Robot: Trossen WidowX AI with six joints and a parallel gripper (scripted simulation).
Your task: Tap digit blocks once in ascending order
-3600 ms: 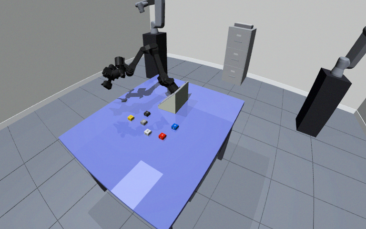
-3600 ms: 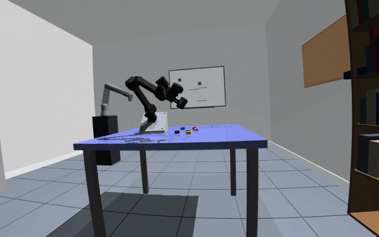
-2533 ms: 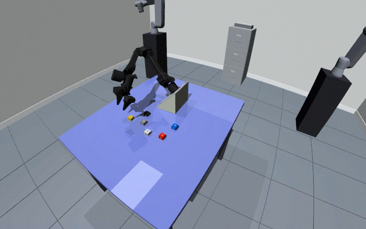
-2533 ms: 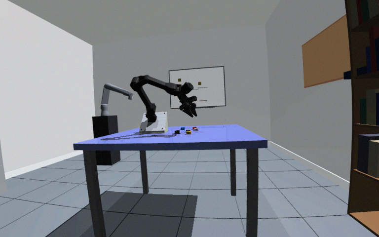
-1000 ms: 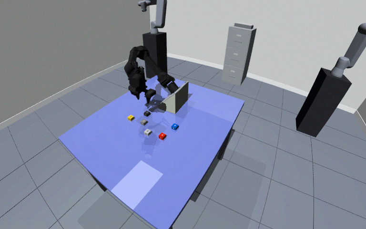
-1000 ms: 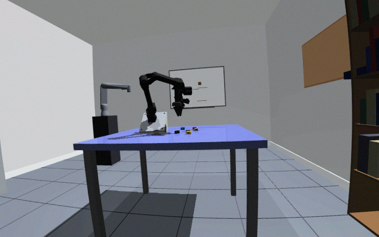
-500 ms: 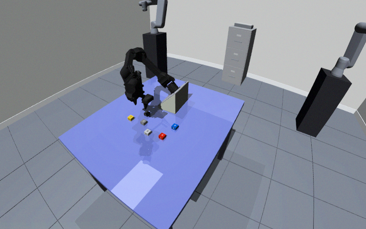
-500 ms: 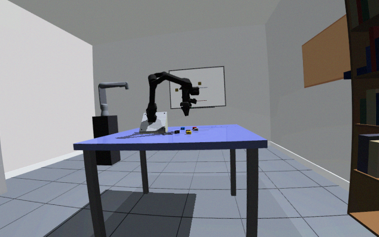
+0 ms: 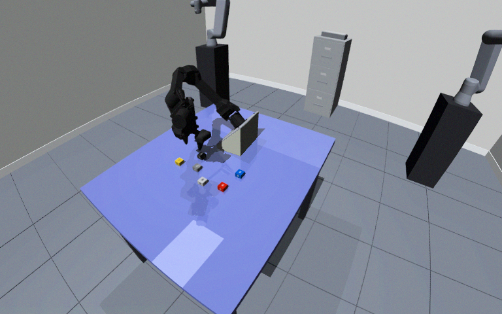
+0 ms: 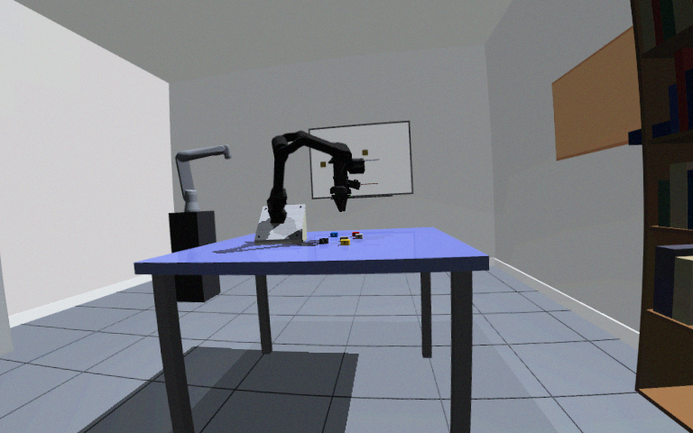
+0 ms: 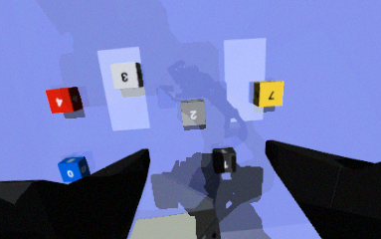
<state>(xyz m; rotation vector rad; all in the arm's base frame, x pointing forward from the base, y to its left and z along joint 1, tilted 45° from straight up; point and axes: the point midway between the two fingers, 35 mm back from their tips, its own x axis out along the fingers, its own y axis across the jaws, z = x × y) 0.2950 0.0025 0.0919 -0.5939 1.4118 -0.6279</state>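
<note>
The blue block 0 is 70 mm behind my gripper tip, 200 mm to the left of it and 120 mm below it. The rest, counted from my gripper tip: yellow block: 20 mm ahead, 100 mm to the right, 120 mm below; then grey block 2: 10 mm to the left, 120 mm below; then dark block 1: 80 mm behind, 30 mm to the right, 120 mm below.
</note>
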